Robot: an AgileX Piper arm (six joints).
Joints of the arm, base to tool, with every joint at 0 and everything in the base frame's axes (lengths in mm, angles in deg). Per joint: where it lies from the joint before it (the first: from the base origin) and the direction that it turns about. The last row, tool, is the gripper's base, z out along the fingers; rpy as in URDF.
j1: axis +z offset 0 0 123
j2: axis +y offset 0 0 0
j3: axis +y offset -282.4 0 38.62
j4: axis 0.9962 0 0.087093 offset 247.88 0 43.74
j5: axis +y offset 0 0 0
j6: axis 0.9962 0 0.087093 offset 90.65 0 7.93
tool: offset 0 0 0 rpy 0 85 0
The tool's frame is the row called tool.
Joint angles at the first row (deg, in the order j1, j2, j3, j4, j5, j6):
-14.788 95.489 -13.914 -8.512 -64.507 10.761
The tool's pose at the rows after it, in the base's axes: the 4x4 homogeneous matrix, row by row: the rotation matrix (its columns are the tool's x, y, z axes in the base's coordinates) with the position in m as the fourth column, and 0 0 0 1 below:
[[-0.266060 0.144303 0.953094 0.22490], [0.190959 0.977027 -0.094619 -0.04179], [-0.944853 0.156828 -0.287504 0.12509], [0 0 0 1]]
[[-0.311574 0.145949 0.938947 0.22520], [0.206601 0.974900 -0.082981 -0.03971], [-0.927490 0.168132 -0.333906 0.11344], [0 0 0 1]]
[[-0.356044 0.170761 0.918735 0.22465], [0.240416 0.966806 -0.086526 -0.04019], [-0.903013 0.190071 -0.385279 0.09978], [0 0 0 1]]
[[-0.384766 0.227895 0.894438 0.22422], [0.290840 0.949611 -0.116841 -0.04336], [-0.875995 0.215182 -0.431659 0.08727], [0 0 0 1]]
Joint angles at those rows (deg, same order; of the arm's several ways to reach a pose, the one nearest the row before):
-13.503 99.047 -12.726 -8.303 -64.698 10.728
-12.959 102.030 -12.734 -8.238 -64.847 11.140
-12.905 105.619 -12.796 -7.652 -65.182 12.200
-12.906 108.934 -13.112 -5.428 -65.246 13.715

